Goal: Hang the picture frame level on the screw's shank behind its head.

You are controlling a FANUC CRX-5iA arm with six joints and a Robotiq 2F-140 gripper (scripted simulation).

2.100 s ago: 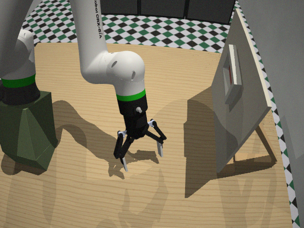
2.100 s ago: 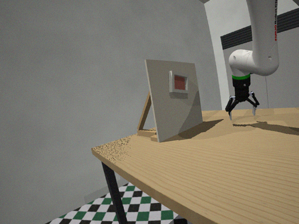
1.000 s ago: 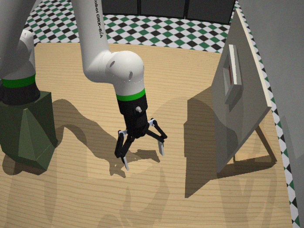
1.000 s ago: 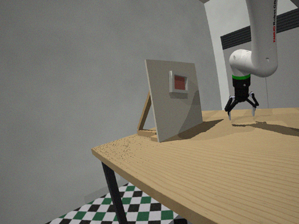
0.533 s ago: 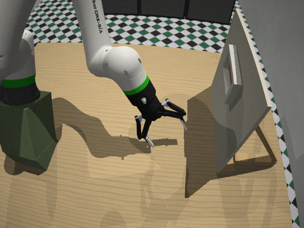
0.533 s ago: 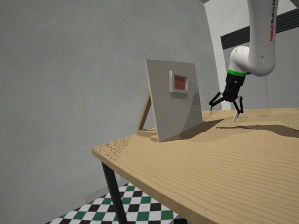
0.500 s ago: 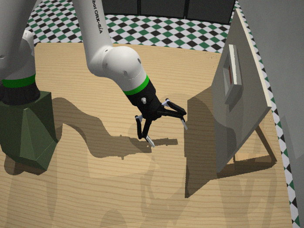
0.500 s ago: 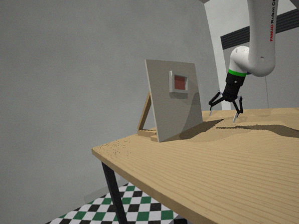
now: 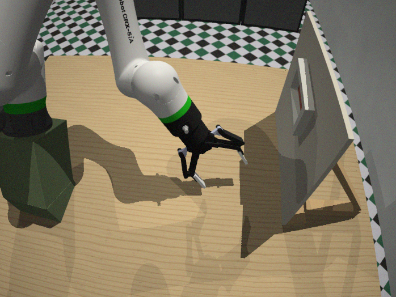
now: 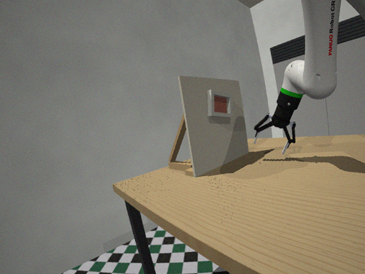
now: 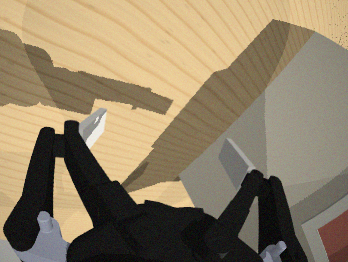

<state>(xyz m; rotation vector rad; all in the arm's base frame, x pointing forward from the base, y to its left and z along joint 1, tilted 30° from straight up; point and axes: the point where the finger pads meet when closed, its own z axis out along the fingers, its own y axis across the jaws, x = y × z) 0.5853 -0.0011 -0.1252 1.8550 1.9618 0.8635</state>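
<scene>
The picture frame is 24 cm above my hand, 20 cm ahead of it and 8 cm to the left of it. From my hand the other things lie so: upright board 22 cm ahead, 16 cm above, 7 cm to the left.
</scene>
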